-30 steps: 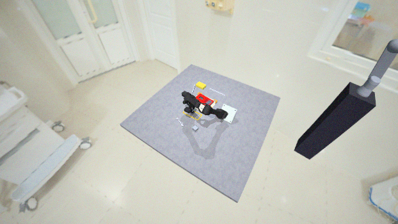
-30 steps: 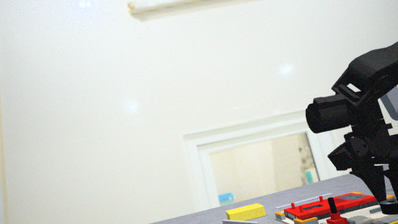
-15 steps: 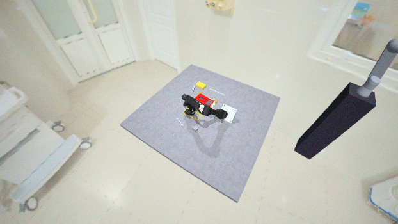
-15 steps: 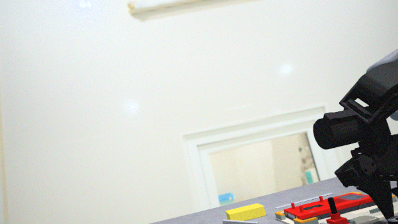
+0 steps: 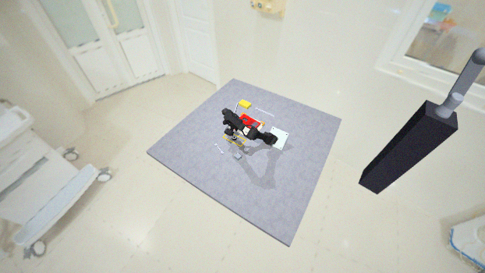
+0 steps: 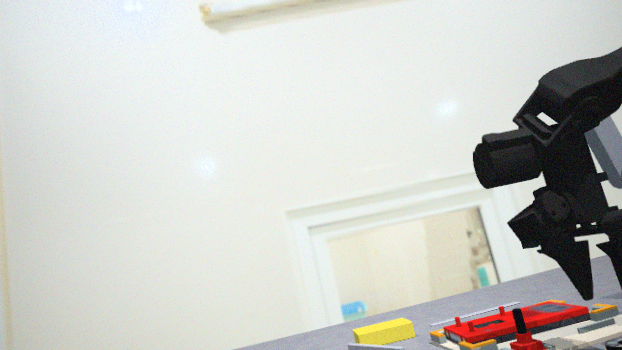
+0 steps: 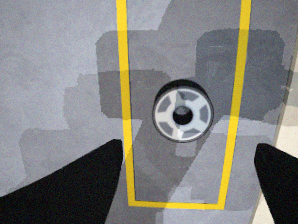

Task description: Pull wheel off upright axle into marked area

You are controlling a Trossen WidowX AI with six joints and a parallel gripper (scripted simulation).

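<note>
My gripper tip is 6 cm above the wheel. From my gripper tip the other things lie so: grey cube (15 cm behind, 13 cm to the left, 5 cm below); then yellow block (20 cm ahead, 40 cm to the right, 5 cm below).
</note>
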